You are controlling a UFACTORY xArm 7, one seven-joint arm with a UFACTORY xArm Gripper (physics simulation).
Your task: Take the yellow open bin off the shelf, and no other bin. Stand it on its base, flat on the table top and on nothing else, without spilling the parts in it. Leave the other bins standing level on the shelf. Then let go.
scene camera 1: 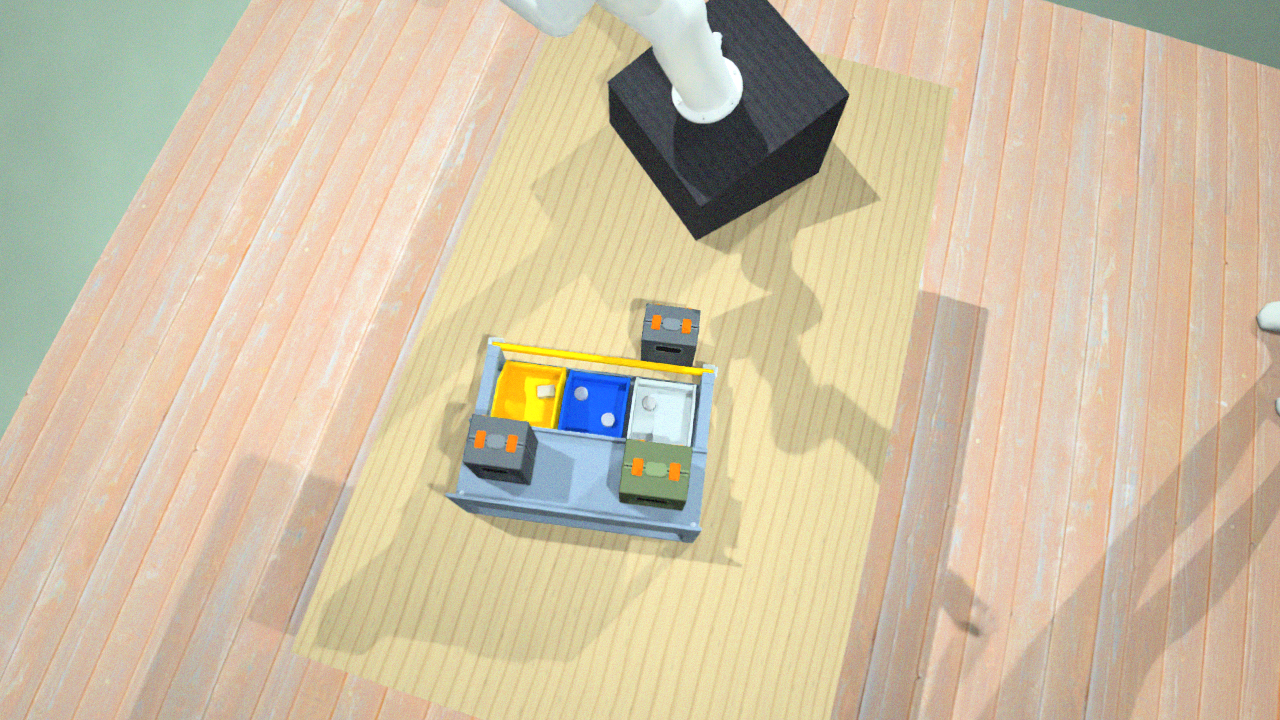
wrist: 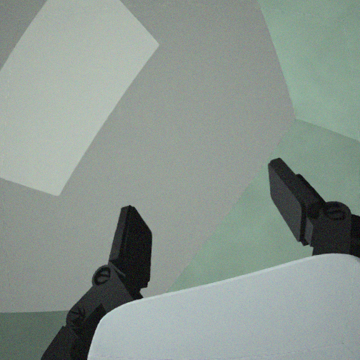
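Pixels of known places: arm's base, link origin: (scene camera 1: 707,90).
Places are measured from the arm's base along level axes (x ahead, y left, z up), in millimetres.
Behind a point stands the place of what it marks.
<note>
The yellow open bin (scene camera 1: 516,407) @[x 572, y -261, z -167 mm] stands at the left end of the row on the grey-blue shelf (scene camera 1: 572,465) @[x 678, y -141, z -74 mm] in the scene view, with a pale part inside. The blue bin (scene camera 1: 594,407) @[x 555, y -128, z -167 mm] with two pale round parts is beside it in the middle. The white bin (scene camera 1: 673,416) @[x 553, y 9, z -167 mm] with a pale part is at the right end. My gripper (wrist: 203,199) is open in the wrist view, with nothing between its fingers. It points at walls and a pale panel, and no bin shows there. The gripper is outside the scene view.
A yellow bar (scene camera 1: 599,357) @[x 482, y -127, z -111 mm] runs along the shelf's bin side. A dark grey case (scene camera 1: 501,449) @[x 691, y -232, z 46 mm] and a green case (scene camera 1: 655,476) @[x 697, y -11, z 21 mm] stand on the shelf's upper board. Another dark case (scene camera 1: 670,333) @[x 449, y -14, z -46 mm] stands just beyond the bar. The arm's black pedestal (scene camera 1: 698,170) @[x 144, y 1, z -37 mm] stands on the tan mat (scene camera 1: 805,582) @[x 803, y 255, z -176 mm].
</note>
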